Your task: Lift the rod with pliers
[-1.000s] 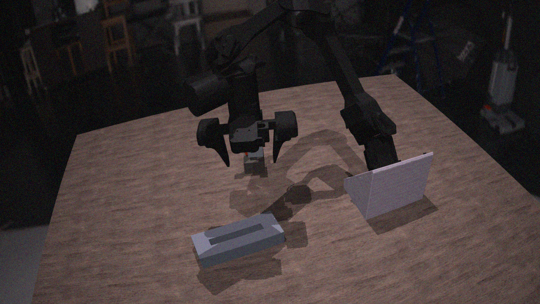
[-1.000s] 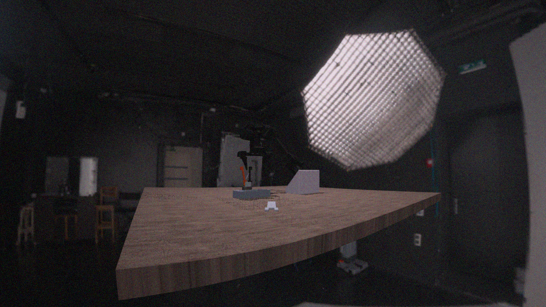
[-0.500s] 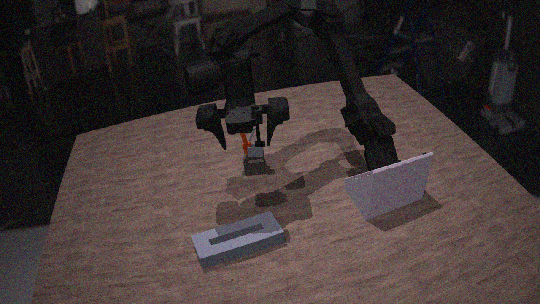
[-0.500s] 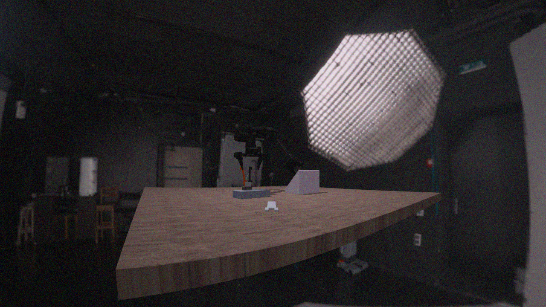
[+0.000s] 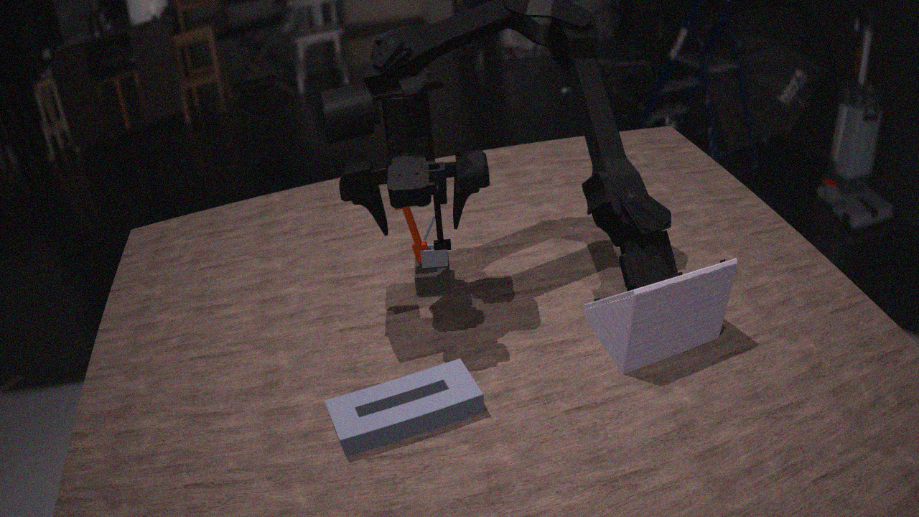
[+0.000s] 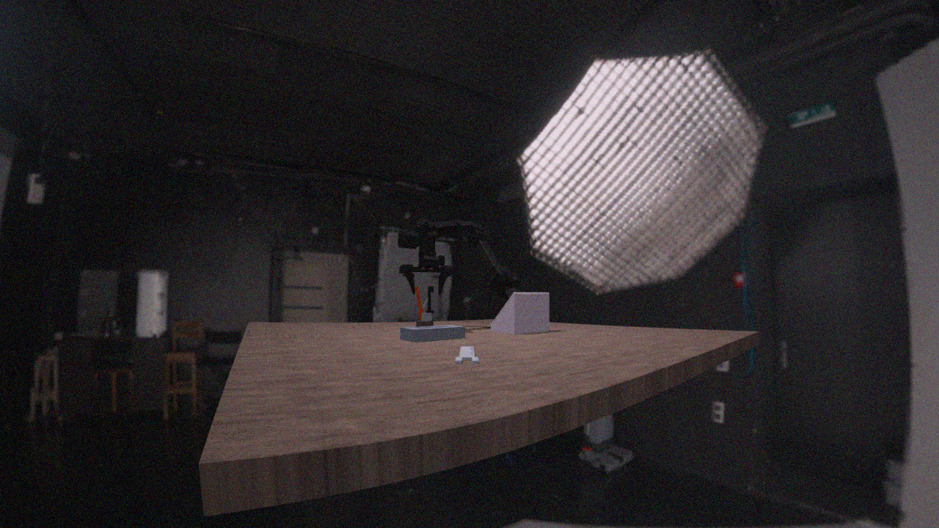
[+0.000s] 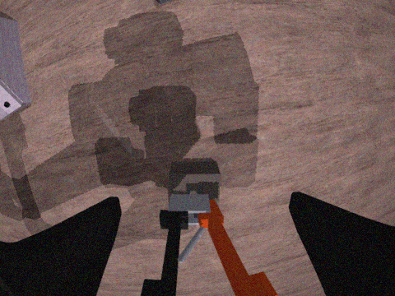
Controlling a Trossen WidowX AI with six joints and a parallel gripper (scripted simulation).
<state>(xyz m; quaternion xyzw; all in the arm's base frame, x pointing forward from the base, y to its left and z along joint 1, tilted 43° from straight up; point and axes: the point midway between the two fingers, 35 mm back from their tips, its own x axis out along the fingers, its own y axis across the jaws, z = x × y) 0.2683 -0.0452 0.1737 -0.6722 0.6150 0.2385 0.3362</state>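
Right now the orange handle is 1 cm ahead of my gripper tip, 6 cm to the right of it and 3 cm below it. Round my gripper tip: dark rod 5 cm ahead, 21 cm to the left, 12 cm below; small grey holster 1 cm behind, 6 cm to the right, 12 cm below; grey block 5 cm ahead, 21 cm to the left, 11 cm below.
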